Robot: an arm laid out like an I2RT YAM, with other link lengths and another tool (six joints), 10 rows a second.
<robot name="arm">
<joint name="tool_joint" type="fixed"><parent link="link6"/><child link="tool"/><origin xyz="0.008 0.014 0.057" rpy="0 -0.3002 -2.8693"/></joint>
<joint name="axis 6" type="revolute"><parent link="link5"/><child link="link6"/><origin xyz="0.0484 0 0.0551" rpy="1.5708 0 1.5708"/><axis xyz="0 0 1"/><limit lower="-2.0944" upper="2.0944"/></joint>
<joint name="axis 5" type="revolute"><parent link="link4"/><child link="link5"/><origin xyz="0.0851 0.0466 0.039" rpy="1.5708 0 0"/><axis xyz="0 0 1"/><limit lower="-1.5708" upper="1.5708"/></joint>
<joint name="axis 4" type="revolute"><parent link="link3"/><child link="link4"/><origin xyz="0.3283 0.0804 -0.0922" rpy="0 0 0"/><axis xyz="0 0 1"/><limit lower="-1.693" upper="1.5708"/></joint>
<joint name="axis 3" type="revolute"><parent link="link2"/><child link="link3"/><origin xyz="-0.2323 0 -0.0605" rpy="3.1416 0 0"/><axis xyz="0 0 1"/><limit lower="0" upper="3.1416"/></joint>
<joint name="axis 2" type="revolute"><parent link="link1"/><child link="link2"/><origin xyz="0.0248 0.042 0.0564" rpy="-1.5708 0 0"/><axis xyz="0 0 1"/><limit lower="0" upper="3.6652"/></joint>
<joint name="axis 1" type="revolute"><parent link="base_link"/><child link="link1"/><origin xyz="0 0 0.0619" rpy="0 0 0"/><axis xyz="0 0 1"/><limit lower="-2.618" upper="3.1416"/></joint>
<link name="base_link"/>
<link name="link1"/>
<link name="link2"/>
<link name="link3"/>
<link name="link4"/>
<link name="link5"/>
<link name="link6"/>
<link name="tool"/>
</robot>
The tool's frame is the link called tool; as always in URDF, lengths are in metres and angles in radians.
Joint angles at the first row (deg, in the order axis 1, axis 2, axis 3, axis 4, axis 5, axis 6):
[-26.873 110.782 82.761 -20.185 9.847 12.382]
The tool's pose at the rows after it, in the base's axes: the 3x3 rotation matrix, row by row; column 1 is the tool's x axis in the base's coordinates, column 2 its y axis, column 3 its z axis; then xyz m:
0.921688 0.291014 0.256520; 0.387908 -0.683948 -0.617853; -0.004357 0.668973 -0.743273; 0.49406 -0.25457 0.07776
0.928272 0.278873 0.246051; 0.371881 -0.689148 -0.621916; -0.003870 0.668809 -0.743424; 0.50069 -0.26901 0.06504
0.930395 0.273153 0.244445; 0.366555 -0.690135 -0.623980; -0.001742 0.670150 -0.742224; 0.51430 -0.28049 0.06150
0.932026 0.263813 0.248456; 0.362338 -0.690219 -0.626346; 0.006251 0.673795 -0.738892; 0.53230 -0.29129 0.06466
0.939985 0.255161 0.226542; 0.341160 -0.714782 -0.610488; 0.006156 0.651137 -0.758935; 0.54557 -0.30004 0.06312
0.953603 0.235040 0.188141; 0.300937 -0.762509 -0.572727; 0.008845 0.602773 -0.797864; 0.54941 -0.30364 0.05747
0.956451 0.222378 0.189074; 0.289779 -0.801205 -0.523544; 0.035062 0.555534 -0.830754; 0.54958 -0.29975 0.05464
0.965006 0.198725 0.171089; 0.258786 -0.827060 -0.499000; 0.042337 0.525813 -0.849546; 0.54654 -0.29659 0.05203
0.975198 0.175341 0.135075; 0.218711 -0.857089 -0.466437; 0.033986 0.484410 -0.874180; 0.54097 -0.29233 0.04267
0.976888 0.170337 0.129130; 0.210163 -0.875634 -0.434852; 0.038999 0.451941 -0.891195; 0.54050 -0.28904 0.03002
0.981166 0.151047 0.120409; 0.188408 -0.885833 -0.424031; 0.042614 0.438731 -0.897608; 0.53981 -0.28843 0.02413
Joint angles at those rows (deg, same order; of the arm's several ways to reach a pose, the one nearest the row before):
[-28.490 114.168 83.176 -15.224 9.847 12.382]
[-29.452 118.126 86.129 -14.219 9.847 12.426]
[-29.780 122.520 91.440 -14.984 9.825 12.448]
[-29.824 127.306 98.586 -16.884 9.846 12.731]
[-29.955 132.594 106.584 -21.212 9.846 14.349]
[-30.217 136.509 112.511 -26.350 9.409 17.628]
[-30.348 137.294 113.863 -28.687 7.093 20.098]
[-30.348 137.294 113.864 -30.152 6.808 22.545]
[-30.349 137.797 113.731 -32.118 6.765 25.365]
[-30.349 138.977 113.732 -32.293 5.541 26.676]
[-30.370 139.524 113.690 -32.250 5.541 28.119]

